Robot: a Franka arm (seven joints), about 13 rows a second.
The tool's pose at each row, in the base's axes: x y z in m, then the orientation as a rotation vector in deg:
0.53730 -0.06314 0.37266 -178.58 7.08 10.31
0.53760 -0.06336 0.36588 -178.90 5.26 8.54
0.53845 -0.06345 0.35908 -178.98 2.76 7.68
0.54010 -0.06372 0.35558 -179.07 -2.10 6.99
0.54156 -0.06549 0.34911 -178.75 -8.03 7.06
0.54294 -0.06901 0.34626 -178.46 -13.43 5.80
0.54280 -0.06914 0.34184 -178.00 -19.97 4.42
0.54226 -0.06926 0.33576 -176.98 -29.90 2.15
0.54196 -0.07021 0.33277 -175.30 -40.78 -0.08
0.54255 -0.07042 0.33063 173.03 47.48 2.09
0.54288 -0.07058 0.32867 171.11 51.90 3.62
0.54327 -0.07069 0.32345 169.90 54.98 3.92
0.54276 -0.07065 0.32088 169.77 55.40 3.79
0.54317 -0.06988 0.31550 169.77 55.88 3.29
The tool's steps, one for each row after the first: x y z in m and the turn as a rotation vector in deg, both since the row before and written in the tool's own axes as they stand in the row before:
0.00110 0.00028 0.00669 -0.19 1.14 -1.17
0.00150 0.00012 0.00669 -0.05 0.54 -1.60
0.00195 0.00026 0.00334 -0.18 0.42 -3.11
0.00192 0.00190 0.00631 0.00 -0.08 -3.80
0.00128 0.00368 0.00269 -0.16 0.77 -3.47
0.00012 0.00020 0.00442 -0.31 0.83 -4.20
-0.00026 0.00012 0.00610 -0.64 1.34 -6.38
-0.00053 0.00084 0.00299 -0.79 1.28 -7.01
0.00043 0.00045 0.00214 -0.85 1.12 -4.50
0.00016 0.00028 0.00197 -0.80 0.82 -3.06
0.00009 0.00015 0.00523 -0.24 0.15 -2.12
-0.00048 -0.00042 0.00254 0.03 -0.07 -0.28
0.00061 -0.00057 0.00539 0.24 -0.26 -0.29

